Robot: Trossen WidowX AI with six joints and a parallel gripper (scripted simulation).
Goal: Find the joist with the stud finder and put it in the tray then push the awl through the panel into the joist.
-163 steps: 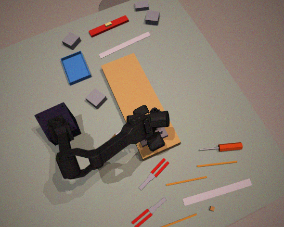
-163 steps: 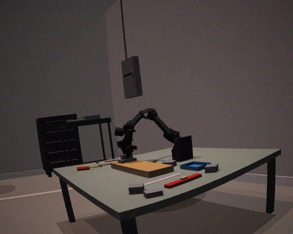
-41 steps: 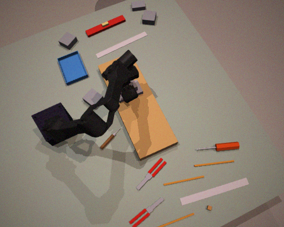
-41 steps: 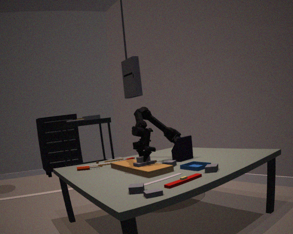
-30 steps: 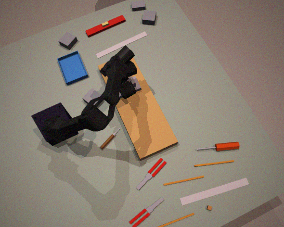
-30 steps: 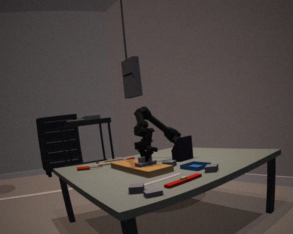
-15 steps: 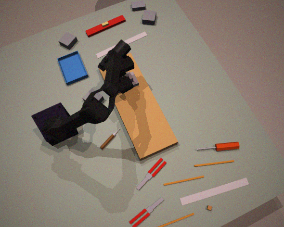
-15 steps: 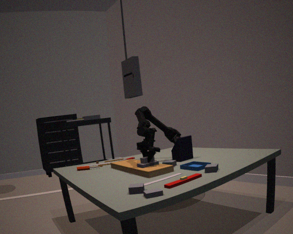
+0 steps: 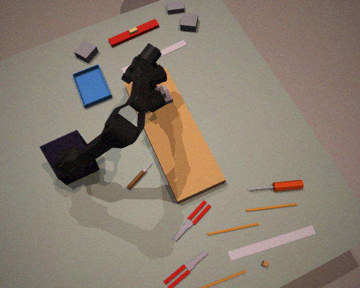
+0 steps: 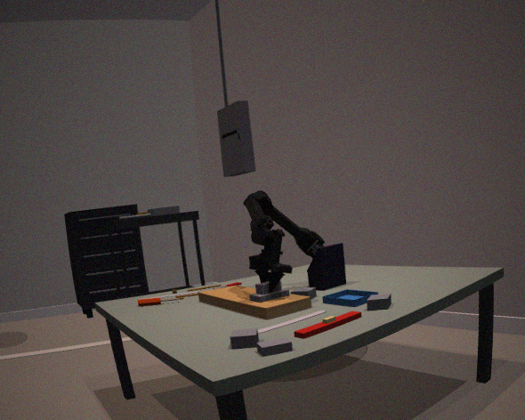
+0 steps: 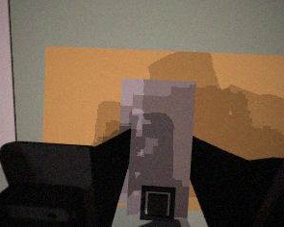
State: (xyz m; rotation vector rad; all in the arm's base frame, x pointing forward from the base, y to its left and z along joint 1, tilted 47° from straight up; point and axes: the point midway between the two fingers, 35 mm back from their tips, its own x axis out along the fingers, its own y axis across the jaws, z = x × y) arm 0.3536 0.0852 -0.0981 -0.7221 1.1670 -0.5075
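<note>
Right now my gripper tip is 4 cm past the square light and 3 cm below it. Also, from my gripper tip: awl (16 cm behind, 24 cm to the right, 6 cm below); stud finder (2 cm behind, 2 cm above); blue tray (21 cm behind, 19 cm to the left, 5 cm below).
</note>
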